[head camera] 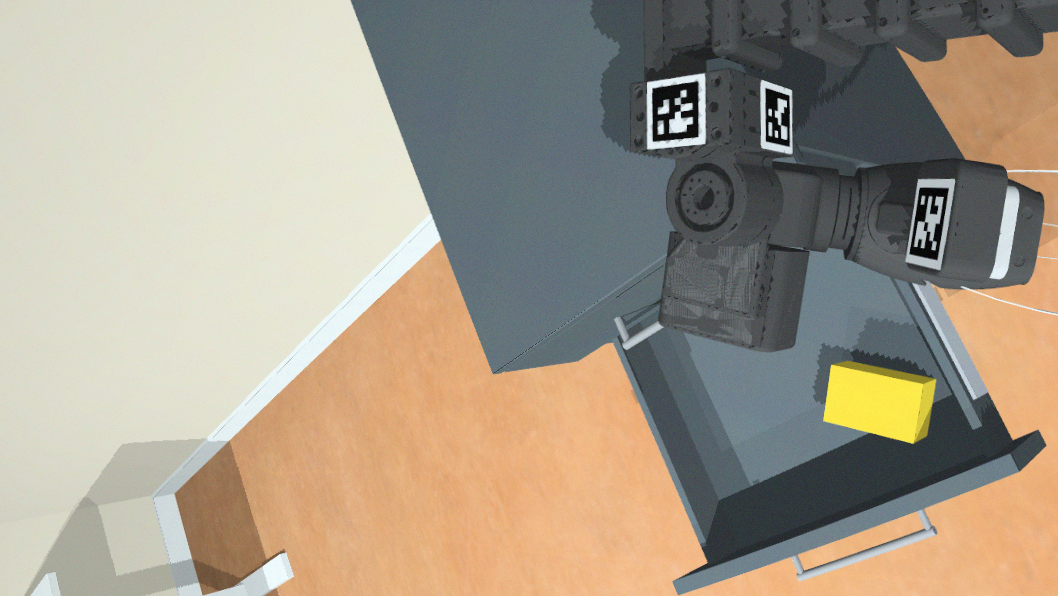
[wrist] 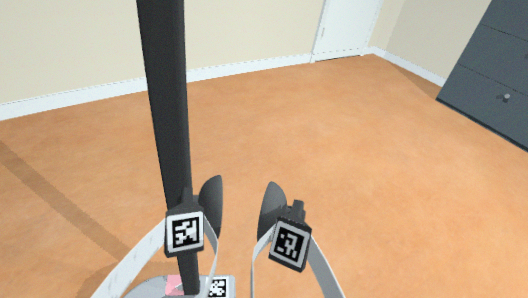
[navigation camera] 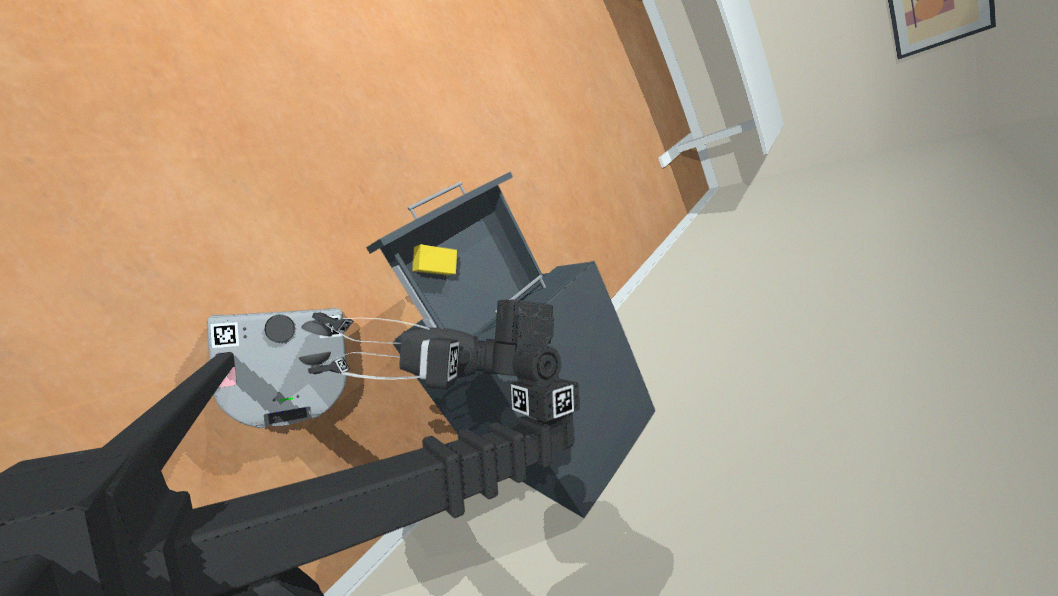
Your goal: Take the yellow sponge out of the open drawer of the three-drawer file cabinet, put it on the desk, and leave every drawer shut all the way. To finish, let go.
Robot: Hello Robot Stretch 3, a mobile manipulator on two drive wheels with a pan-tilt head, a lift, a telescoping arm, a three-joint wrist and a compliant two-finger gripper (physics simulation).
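The yellow sponge (head camera: 873, 403) (navigation camera: 436, 260) lies in the open drawer (head camera: 769, 422) (navigation camera: 481, 251), near its front panel and one side wall. The drawer is pulled far out of the dark grey cabinet (head camera: 459, 185) (navigation camera: 614, 370). A handle above it belongs to a higher drawer, which looks shut. Whether the open one is middle or bottom, I cannot tell. My gripper (navigation camera: 316, 343) (wrist: 243, 198) is open with nothing between its fingers. It points away from the drawer, over my base; its fingers are outside the head view. Part of the white desk (navigation camera: 747, 81) shows at the upper right.
My arm (navigation camera: 333, 481) and wrist reach over the cabinet top. My base (navigation camera: 296, 384) stands on the floor beside the cabinet. A wall (head camera: 185, 185) runs close behind the cabinet. A desk foot (head camera: 277, 568) (navigation camera: 666, 156) sticks out. Another grey drawer unit (wrist: 490, 75) stands farther off.
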